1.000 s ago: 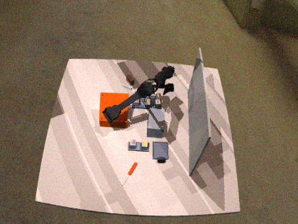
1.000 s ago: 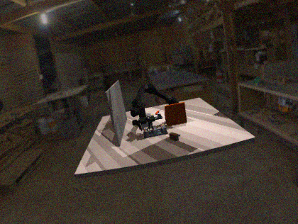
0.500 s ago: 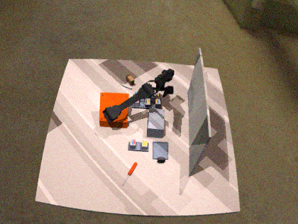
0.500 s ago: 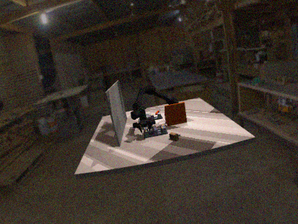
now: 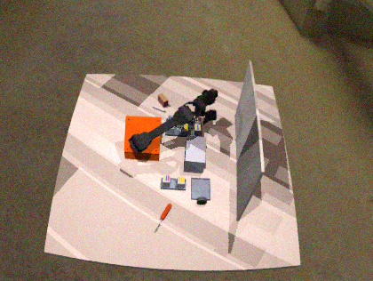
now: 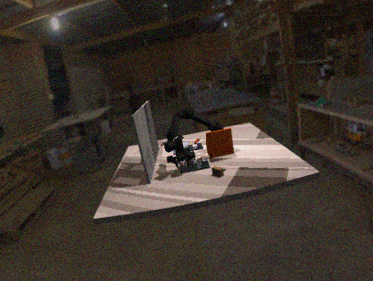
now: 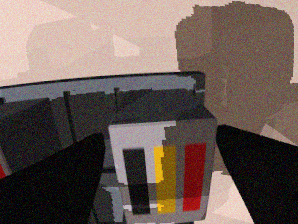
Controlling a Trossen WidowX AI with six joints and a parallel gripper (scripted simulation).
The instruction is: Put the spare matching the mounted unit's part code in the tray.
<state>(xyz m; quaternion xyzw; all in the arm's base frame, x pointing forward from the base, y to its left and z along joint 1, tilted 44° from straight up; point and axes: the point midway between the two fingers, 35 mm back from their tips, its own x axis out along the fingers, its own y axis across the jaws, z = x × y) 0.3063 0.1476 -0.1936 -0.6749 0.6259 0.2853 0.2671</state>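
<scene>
Now: gripper tip 42 cm to the left of the tray, 3 cm short of it and 1 cm above it. The rest, counted from my gripper tip: tall grey upright panel (24 cm to the right, 23 cm ahead, 21 cm above); small brown block (21 cm behind, 15 cm to the left, 1 cm above).
</scene>
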